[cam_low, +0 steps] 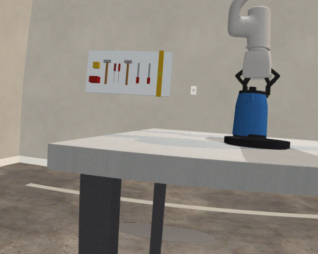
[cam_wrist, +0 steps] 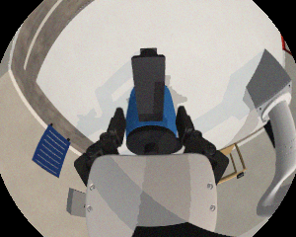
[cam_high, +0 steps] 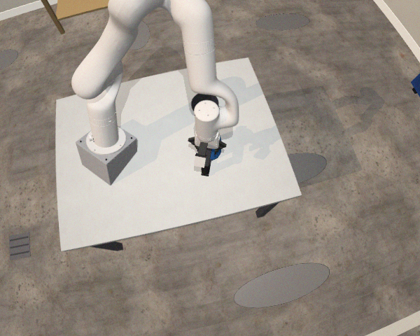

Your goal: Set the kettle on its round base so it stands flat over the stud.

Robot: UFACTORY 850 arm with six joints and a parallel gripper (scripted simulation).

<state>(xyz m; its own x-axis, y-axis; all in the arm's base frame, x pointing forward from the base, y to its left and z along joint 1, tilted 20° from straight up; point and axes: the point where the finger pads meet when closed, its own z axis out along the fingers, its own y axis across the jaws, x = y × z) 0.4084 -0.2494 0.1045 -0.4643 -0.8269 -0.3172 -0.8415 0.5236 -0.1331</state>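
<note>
The blue kettle lies 2 cm ahead of my hand, 3 cm to the left of it and 8 cm below it. Also, from my hand: black round base 10 cm ahead, 33 cm to the left, 15 cm below.
</note>
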